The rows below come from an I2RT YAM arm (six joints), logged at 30 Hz.
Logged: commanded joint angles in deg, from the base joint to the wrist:
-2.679 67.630 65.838 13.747 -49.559 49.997
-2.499 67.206 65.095 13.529 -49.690 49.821
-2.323 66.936 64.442 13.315 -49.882 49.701
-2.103 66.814 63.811 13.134 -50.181 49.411
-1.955 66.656 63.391 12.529 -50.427 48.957
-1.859 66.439 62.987 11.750 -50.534 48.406
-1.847 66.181 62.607 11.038 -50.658 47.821
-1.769 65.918 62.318 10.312 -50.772 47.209
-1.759 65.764 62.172 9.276 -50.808 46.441
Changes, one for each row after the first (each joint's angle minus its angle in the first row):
0.180 -0.424 -0.743 -0.218 -0.131 -0.176
0.356 -0.694 -1.396 -0.432 -0.323 -0.296
0.576 -0.816 -2.027 -0.613 -0.622 -0.586
0.724 -0.974 -2.447 -1.218 -0.868 -1.040
0.820 -1.191 -2.851 -1.997 -0.975 -1.591
0.832 -1.449 -3.231 -2.709 -1.099 -2.176
0.910 -1.712 -3.520 -3.435 -1.213 -2.788
0.920 -1.866 -3.666 -4.471 -1.249 -3.556

